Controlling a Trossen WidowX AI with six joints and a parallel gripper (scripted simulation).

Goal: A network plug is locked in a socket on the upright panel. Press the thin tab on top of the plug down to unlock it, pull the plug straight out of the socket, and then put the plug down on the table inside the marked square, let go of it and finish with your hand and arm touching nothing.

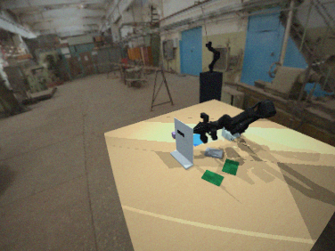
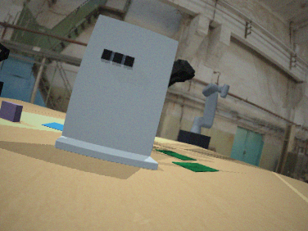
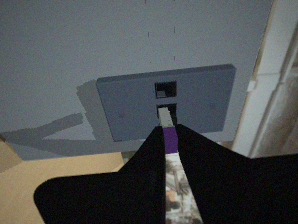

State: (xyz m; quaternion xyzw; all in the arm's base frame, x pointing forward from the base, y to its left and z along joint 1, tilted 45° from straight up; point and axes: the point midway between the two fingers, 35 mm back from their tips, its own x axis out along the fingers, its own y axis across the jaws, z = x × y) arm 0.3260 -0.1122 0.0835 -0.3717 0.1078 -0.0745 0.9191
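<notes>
The blue marked square lies 130 mm behind my gripper tip, 100 mm to the right of it and 170 mm below it. From my gripper tip the other things lie so: network plug 10 mm ahead; upright grey panel 70 mm ahead, 10 mm to the right, 60 mm below; grey piece 110 mm behind, 80 mm to the left, 160 mm below.
</notes>
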